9 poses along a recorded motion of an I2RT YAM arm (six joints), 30 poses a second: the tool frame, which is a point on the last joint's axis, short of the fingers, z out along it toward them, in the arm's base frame.
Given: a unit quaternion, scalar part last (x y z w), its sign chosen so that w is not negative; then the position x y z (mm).
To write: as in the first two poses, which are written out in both.
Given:
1: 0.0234 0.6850 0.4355 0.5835 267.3 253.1 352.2
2: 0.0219 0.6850 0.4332 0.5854 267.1 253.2 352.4
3: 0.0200 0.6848 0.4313 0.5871 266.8 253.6 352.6
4: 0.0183 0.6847 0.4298 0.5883 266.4 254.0 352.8
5: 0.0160 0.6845 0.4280 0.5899 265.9 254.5 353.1
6: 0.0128 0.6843 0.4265 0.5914 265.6 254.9 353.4
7: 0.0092 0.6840 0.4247 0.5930 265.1 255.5 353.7
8: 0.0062 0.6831 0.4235 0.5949 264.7 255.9 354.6
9: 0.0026 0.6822 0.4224 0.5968 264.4 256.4 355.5
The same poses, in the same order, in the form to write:
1: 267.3 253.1 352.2 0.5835 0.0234 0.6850 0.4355
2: 267.1 253.2 352.4 0.5854 0.0219 0.6850 0.4332
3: 266.8 253.6 352.6 0.5871 0.0200 0.6848 0.4313
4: 266.4 254.0 352.8 0.5883 0.0183 0.6847 0.4298
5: 265.9 254.5 353.1 0.5899 0.0160 0.6845 0.4280
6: 265.6 254.9 353.4 0.5914 0.0128 0.6843 0.4265
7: 265.1 255.5 353.7 0.5930 0.0092 0.6840 0.4247
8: 264.7 255.9 354.6 0.5949 0.0062 0.6831 0.4235
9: 264.4 256.4 355.5 0.5968 0.0026 0.6822 0.4224
